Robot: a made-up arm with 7 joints.
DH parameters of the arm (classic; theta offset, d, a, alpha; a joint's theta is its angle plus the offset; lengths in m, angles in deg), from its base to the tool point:
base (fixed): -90 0.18 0 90
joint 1: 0 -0.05 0.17 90
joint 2: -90 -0.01 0.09 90
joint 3: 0 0.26 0.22 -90
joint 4: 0 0.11 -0.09 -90
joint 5: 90 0.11 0.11 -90
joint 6: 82.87 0 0.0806 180
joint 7: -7.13 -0.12 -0.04 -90
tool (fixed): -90 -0.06 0 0
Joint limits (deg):
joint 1: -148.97..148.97
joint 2: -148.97..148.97
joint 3: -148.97..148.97
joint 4: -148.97..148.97
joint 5: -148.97..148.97
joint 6: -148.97..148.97
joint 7: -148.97..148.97
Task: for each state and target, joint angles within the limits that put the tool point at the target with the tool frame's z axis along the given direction. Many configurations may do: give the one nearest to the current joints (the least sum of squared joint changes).
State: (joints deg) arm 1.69 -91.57 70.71 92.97 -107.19 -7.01 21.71
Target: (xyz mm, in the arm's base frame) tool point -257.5 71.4 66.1 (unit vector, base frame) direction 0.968 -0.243 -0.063
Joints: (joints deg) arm -37.57 -89.18 67.62 98.76 -99.41 19.88 21.23
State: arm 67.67 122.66 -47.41 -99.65 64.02 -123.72 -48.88
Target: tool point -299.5 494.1 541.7 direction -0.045 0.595 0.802
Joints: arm 114.44 148.97 -48.05 -131.53 45.28 -144.53 -32.60
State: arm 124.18 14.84 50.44 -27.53 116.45 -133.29 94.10
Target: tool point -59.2 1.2 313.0 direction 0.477 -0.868 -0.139
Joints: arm 111.97 13.37 58.29 -19.59 84.66 -118.74 75.25
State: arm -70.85 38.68 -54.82 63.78 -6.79 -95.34 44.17
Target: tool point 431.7 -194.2 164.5 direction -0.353 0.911 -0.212
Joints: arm -66.85 61.56 -42.83 64.31 -19.12 -80.70 38.70
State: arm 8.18 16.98 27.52 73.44 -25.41 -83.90 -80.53
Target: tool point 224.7 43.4 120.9 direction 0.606 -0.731 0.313
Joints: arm 25.99 -1.04 61.66 61.40 -59.66 -77.40 -71.16
